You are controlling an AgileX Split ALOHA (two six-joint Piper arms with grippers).
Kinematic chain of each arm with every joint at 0, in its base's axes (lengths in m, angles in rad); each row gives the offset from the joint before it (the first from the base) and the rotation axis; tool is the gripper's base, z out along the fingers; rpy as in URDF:
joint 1: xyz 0 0 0.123 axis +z
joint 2: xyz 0 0 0 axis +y
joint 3: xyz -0.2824 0 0.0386 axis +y
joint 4: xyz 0.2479 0 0.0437 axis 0.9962 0 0.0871
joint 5: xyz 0 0 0 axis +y
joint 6: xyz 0.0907 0 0.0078 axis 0.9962 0 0.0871
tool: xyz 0 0 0 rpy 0 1.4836 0
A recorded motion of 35 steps. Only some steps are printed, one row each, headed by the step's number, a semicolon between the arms.
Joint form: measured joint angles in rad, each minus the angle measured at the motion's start. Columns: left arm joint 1, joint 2, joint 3, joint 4, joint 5, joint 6; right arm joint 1, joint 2, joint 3, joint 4, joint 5, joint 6.
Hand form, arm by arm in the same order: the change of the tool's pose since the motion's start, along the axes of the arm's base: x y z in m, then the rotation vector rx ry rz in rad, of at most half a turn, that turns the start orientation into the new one. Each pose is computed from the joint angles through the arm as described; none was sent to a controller.
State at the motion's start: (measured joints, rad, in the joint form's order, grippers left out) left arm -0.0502 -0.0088 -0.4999 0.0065 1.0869 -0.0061; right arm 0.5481 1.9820 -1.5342 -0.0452 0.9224 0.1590
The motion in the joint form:
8: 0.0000 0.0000 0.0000 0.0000 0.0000 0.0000; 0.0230 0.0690 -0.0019 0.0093 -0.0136 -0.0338
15: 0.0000 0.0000 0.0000 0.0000 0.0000 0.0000; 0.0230 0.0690 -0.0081 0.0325 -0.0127 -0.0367
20: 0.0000 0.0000 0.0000 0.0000 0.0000 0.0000; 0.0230 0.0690 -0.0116 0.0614 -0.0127 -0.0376
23: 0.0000 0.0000 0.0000 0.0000 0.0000 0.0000; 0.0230 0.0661 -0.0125 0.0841 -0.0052 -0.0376
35: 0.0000 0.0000 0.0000 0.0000 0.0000 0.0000; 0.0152 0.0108 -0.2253 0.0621 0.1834 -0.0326
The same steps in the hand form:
8: 0.0000 0.0000 0.0000 0.0000 0.0000 0.0000; 0.0002 0.0123 -0.0282 -0.0289 0.0463 0.0526
15: 0.0000 0.0000 0.0000 0.0000 0.0000 0.0000; 0.0001 0.0142 -0.0266 -0.0086 0.0525 0.0464
20: 0.0000 0.0000 0.0000 0.0000 0.0000 0.0000; -0.0005 0.0163 -0.0257 0.0159 0.0632 0.0361
23: 0.0000 0.0000 0.0000 0.0000 0.0000 0.0000; -0.0020 0.0173 -0.0244 0.0320 0.0772 0.0275
35: 0.0000 0.0000 0.0000 0.0000 0.0000 0.0000; 0.0062 0.0169 0.0523 0.0582 0.0000 0.0283

